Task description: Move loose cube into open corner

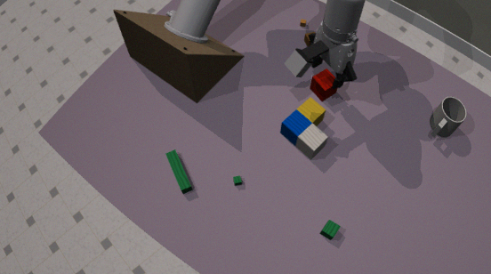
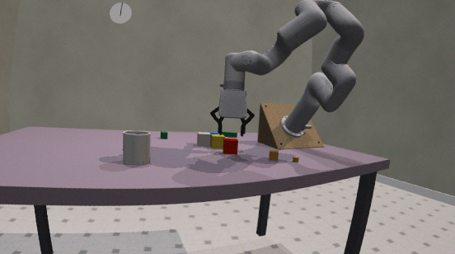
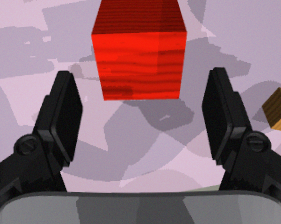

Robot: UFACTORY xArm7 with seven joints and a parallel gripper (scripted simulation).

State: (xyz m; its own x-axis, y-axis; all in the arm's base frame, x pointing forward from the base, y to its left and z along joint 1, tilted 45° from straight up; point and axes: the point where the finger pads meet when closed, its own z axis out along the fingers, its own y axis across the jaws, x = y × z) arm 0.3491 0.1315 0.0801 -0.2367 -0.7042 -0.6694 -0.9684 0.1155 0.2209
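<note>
Now: hand 5 cm above the red cube. Round my hand: green bar 41 cm to the right, 11 cm behind, 7 cm below; white cube 15 cm to the right, 7 cm ahead, 5 cm below.
</note>
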